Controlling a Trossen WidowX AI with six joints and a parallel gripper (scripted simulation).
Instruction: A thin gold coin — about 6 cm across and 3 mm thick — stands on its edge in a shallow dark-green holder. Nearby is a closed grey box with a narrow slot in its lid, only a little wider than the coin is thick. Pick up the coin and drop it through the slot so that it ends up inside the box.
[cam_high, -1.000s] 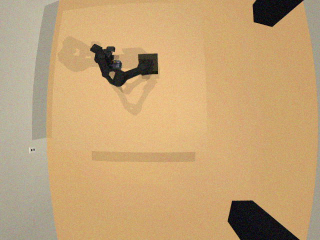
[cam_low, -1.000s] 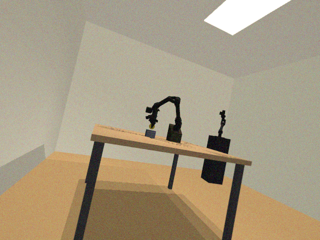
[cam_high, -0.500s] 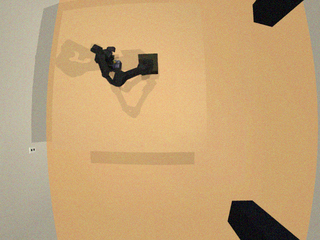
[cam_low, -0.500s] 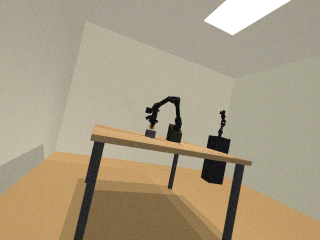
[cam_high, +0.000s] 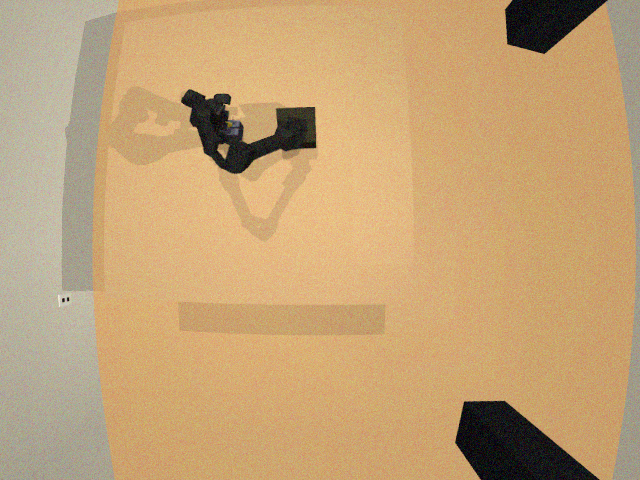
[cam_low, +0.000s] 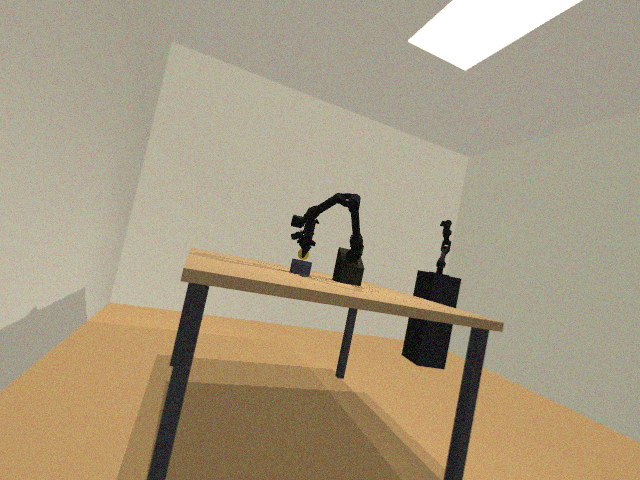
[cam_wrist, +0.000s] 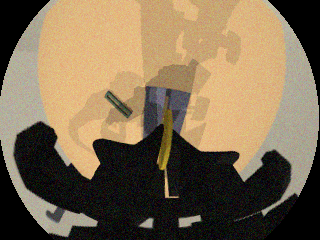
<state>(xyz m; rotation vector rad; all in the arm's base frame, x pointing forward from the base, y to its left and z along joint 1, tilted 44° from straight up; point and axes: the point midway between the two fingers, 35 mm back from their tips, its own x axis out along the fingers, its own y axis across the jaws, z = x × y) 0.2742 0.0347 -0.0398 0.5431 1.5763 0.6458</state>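
The gold coin is 2 cm above my gripper tip.
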